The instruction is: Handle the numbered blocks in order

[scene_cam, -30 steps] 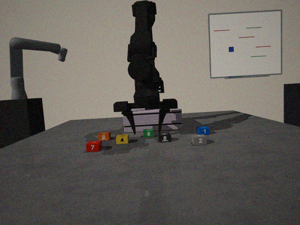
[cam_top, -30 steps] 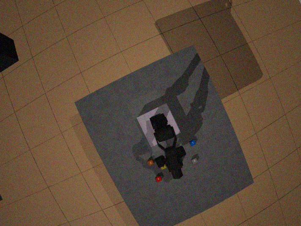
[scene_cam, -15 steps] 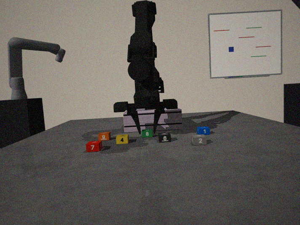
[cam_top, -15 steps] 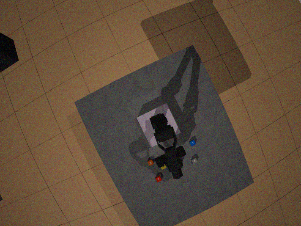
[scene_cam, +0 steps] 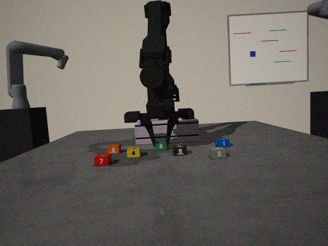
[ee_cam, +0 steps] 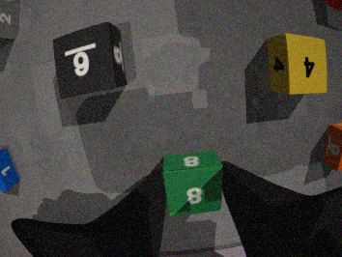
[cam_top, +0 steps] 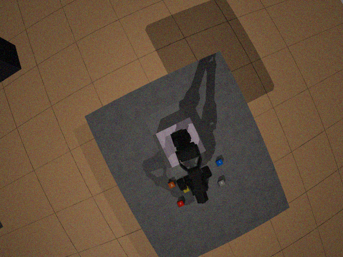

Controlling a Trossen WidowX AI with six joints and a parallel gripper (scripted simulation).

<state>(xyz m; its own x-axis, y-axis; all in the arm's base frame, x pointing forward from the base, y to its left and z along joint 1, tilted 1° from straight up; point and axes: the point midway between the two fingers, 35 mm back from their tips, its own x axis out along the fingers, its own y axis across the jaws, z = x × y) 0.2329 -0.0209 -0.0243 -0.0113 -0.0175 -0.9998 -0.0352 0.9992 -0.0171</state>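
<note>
Right now my gripper tip is 13 cm to the left of the orange 9 block. From my gripper tip the other things lie so: yellow 4 block 6 cm ahead, 7 cm to the right; then green 8 block 1 cm behind; then black 6 block 7 cm ahead, 5 cm to the left.
</note>
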